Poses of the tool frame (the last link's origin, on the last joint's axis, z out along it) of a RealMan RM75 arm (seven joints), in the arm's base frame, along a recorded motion.
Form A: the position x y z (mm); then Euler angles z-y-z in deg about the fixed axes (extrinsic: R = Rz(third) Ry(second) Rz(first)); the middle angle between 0 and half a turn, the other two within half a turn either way.
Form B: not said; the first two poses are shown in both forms.
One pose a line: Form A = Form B
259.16, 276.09, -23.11, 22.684, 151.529, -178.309 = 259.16, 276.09, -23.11, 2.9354, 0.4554, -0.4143
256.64, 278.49, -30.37, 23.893, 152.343, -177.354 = 256.64, 278.49, -30.37, 2.9324, 0.4383, -0.4176
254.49, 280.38, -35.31, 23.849, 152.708, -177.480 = 254.49, 280.38, -35.31, 2.9359, 0.4328, -0.4176
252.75, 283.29, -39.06, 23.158, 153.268, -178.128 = 252.75, 283.29, -39.06, 2.9461, 0.4264, -0.4140
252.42, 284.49, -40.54, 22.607, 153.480, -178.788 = 252.42, 284.49, -40.54, 2.9521, 0.4249, -0.4144
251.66, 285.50, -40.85, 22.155, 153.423, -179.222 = 251.66, 285.50, -40.85, 2.9551, 0.4272, -0.4137
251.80, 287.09, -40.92, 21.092, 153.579, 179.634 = 251.80, 287.09, -40.92, 2.9647, 0.4281, -0.4131
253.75, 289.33, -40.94, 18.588, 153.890, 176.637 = 253.75, 289.33, -40.94, 2.9866, 0.4303, -0.4170
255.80, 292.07, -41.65, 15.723, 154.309, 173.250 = 255.80, 292.07, -41.65, 3.0120, 0.4305, -0.4206
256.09, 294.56, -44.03, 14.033, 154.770, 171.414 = 256.09, 294.56, -44.03, 3.0278, 0.4263, -0.4194
